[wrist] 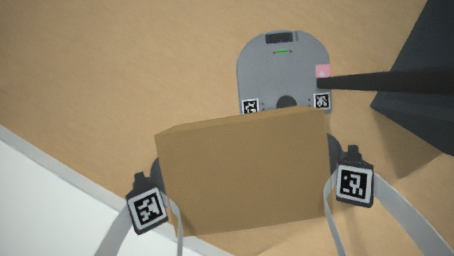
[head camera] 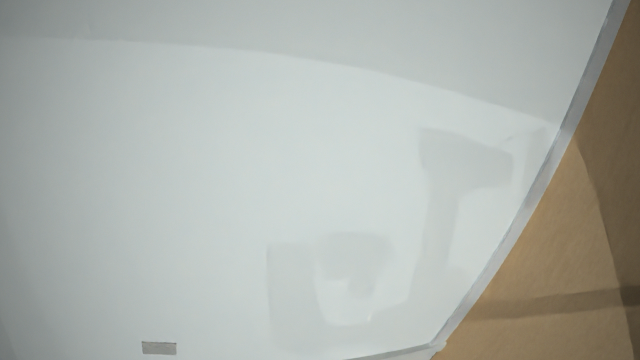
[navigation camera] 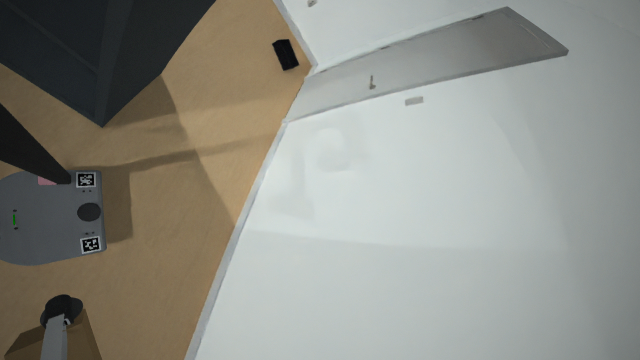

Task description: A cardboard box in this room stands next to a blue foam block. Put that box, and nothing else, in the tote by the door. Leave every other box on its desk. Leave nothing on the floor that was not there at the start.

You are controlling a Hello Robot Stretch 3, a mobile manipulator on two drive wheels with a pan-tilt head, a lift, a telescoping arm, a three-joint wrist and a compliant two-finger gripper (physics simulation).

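Places are measured from the robot's base along level axes (x down, y ahead, z right), in millimetres.
Pixels of known places: gripper, fingertip midpoint: (wrist: pixel 246 163); robot's base at its link origin: (wrist: pixel 279 101) (navigation camera: pixel 89 210).
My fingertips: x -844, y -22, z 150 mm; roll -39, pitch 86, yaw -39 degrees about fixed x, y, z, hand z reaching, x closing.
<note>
For each thing: its middle in the pictures, then the offset to it from my fingertips. "spot": a spot on its surface instead.
- plain brown cardboard box at the middle of its body: (wrist: pixel 244 164) dy -9, dx -29, dz +0 mm
- dark shelf unit at a spot on its surface: (wrist: pixel 425 107) (navigation camera: pixel 98 99) spot: dy +50, dx +524, dz -560 mm
A plain brown cardboard box (navigation camera: pixel 86 340) (wrist: pixel 245 185) is between the two fingertips of my gripper (navigation camera: pixel 61 309) (wrist: pixel 246 163), one pad against each side. The gripper is shut on it and holds it above the floor, tilted slightly in the wrist view. A small black box-shaped thing (navigation camera: pixel 285 54) stands on the floor close to the door (navigation camera: pixel 425 57) in the navigation view; it looks like the tote, but its inside is too dark and small to tell. The blue foam block does not show.
My grey base (navigation camera: pixel 45 220) (wrist: pixel 282 72) and black mast (navigation camera: pixel 25 142) (wrist: pixel 390 80) show beside the box. A dark shelf unit (navigation camera: pixel 102 100) (wrist: pixel 425 107) stands near the base. A white wall (head camera: pixel 200 175) (navigation camera: pixel 400 200) (wrist: pixel 40 200) runs along the floor, with my shadow on it.
</note>
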